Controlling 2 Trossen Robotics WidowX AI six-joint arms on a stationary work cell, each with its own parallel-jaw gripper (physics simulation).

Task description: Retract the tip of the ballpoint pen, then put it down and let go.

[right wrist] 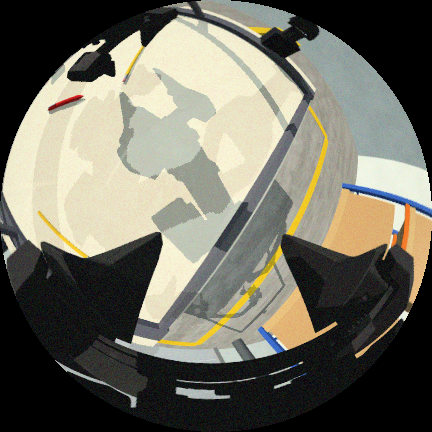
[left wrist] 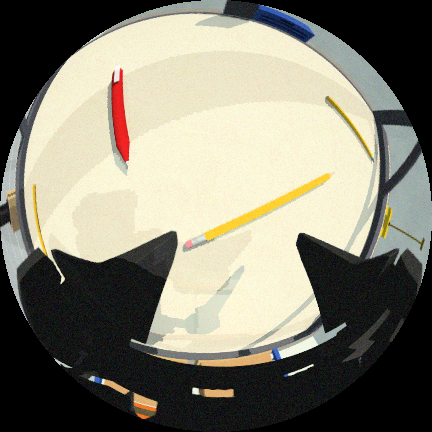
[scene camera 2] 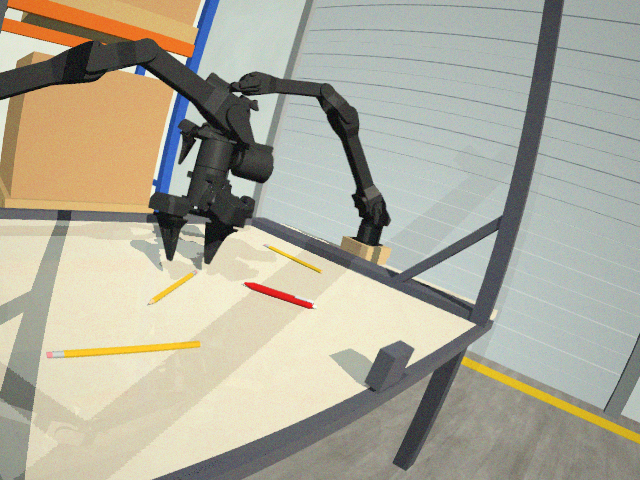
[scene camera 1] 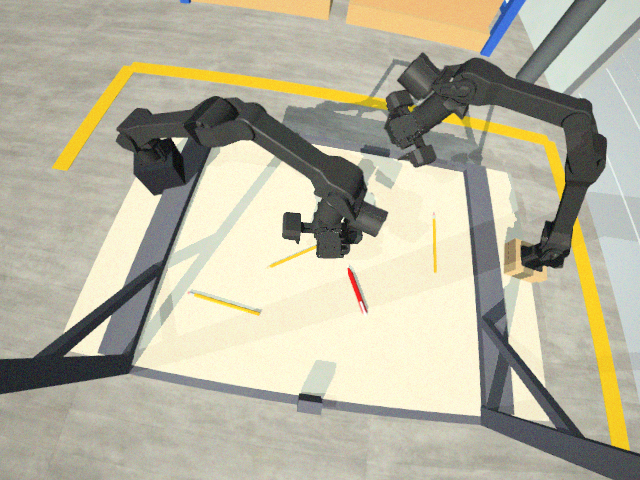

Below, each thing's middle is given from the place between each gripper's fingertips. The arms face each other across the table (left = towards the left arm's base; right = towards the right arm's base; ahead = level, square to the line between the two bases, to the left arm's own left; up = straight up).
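Positions from my right hand: red ballpoint pen (left wrist: pixel 117 106), 1 cm to the left, 38 cm behind, 14 cm below; tan block (scene camera 1: pixel 512 250), 47 cm to the right, 18 cm behind, 12 cm below; grey block (scene camera 2: pixel 391 360), 7 cm to the left, 65 cm behind, 11 cm below.
Positions from my left hand: red ballpoint pen, 9 cm behind, 13 cm to the right, 3 cm below; tan block, 11 cm ahead, 61 cm to the right, 1 cm below; grey block, 7 cm to the right, 36 cm behind.
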